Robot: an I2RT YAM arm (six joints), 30 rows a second.
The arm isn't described. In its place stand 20 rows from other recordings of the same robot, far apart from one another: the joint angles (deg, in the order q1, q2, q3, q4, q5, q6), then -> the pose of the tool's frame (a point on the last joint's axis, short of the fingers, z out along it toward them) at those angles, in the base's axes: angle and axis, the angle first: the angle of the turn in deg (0 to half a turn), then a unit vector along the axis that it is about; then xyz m.
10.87 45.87 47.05 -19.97 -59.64 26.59 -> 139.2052, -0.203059, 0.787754, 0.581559, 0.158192, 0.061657, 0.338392
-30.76 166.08 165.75 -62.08 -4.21 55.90 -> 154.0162, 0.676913, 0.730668, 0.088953, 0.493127, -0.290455, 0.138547
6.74 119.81 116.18 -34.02 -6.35 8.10 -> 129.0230, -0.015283, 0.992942, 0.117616, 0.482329, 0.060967, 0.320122
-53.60 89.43 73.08 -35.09 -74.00 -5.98 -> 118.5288, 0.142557, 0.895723, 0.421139, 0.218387, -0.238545, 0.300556
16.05 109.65 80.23 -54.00 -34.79 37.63 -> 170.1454, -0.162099, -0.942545, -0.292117, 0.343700, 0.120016, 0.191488
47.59 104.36 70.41 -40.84 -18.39 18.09 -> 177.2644, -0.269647, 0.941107, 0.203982, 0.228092, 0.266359, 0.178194
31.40 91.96 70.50 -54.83 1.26 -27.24 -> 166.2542, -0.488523, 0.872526, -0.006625, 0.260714, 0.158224, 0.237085
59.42 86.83 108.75 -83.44 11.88 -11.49 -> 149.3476, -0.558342, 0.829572, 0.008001, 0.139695, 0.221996, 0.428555
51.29 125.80 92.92 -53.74 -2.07 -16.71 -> 177.3884, -0.559445, 0.828459, 0.026010, 0.261165, 0.327927, 0.135619
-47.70 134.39 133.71 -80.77 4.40 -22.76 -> 175.5570, 0.218127, 0.973088, -0.074295, 0.312042, -0.346988, 0.250964
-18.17 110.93 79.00 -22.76 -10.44 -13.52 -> 143.3723, 0.011509, 0.999933, 0.000987, 0.398198, -0.123900, 0.192471
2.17 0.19 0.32 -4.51 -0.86 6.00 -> 94.7135, 0.026397, 0.996962, 0.073275, 0.110039, 0.004705, 0.166563
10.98 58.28 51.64 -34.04 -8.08 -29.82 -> 130.1966, -0.378759, 0.925479, -0.005463, 0.209462, 0.045737, 0.298125
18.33 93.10 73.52 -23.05 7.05 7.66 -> 132.4256, -0.066001, 0.997074, 0.038573, 0.348476, 0.110847, 0.277495
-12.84 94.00 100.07 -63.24 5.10 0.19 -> 147.9696, 0.126117, 0.989062, -0.076488, 0.325959, -0.077541, 0.370453
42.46 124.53 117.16 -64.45 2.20 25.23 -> 163.7020, -0.146365, 0.986536, 0.072966, 0.336232, 0.305817, 0.254965
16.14 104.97 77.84 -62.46 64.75 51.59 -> 144.9785, 0.271532, 0.842942, -0.464455, 0.330014, 0.061984, 0.221034
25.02 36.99 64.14 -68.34 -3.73 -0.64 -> 133.1690, -0.234536, 0.963829, 0.126593, 0.073486, 0.036854, 0.365403
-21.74 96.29 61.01 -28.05 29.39 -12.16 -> 163.7368, 0.138289, 0.942513, -0.304212, 0.300725, -0.138725, 0.189543
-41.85 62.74 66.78 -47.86 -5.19 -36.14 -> 141.3781, 0.029709, 0.973460, -0.226923, 0.164697, -0.143191, 0.349508
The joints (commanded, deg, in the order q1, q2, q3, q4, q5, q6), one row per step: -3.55 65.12 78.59 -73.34 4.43 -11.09; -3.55 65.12 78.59 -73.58 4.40 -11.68; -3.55 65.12 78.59 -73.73 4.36 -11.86; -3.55 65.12 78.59 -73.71 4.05 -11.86; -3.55 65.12 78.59 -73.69 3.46 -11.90; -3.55 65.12 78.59 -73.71 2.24 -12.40; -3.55 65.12 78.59 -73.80 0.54 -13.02; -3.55 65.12 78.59 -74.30 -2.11 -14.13; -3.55 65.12 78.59 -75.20 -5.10 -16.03; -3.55 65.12 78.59 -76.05 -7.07 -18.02; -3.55 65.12 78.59 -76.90 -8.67 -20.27; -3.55 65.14 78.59 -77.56 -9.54 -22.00; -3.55 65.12 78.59 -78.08 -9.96 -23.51; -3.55 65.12 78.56 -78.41 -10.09 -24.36; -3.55 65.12 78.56 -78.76 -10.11 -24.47; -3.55 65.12 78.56 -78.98 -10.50 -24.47; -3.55 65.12 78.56 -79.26 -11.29 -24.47; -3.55 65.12 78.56 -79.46 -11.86 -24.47
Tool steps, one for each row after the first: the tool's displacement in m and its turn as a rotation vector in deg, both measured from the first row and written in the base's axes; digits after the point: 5 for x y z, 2 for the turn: -0.00039 0.00004 -0.00023 -0.25 0.30 0.52; -0.00064 0.00008 -0.00037 -0.29 0.47 0.70; -0.00059 0.00027 -0.00037 -0.03 0.43 0.86; -0.00052 0.00063 -0.00037 0.46 0.38 1.18; -0.00049 0.00139 -0.00042 1.27 0.37 2.23; -0.00056 0.00245 -0.00053 2.44 0.39 3.61; -0.00130 0.00415 -0.00098 4.23 0.76 5.88; -0.00275 0.00610 -0.00170 6.00 1.46 8.96; -0.00416 0.00740 -0.00235 6.87 2.12 11.61; -0.00561 0.00848 -0.00296 7.32 2.75 14.30; -0.00665 0.00908 -0.00350 7.38 3.27 16.19; -0.00763 0.00940 -0.00383 7.13 3.66 17.69; -0.00819 0.00951 -0.00423 6.92 3.97 18.48; -0.00879 0.00956 -0.00450 6.96 4.31 18.56; -0.00918 0.00982 -0.00464 7.35 4.45 18.73; -0.00967 0.01034 -0.00477 8.11 4.59 19.07; -0.01002 0.01071 -0.00486 8.66 4.68 19.31
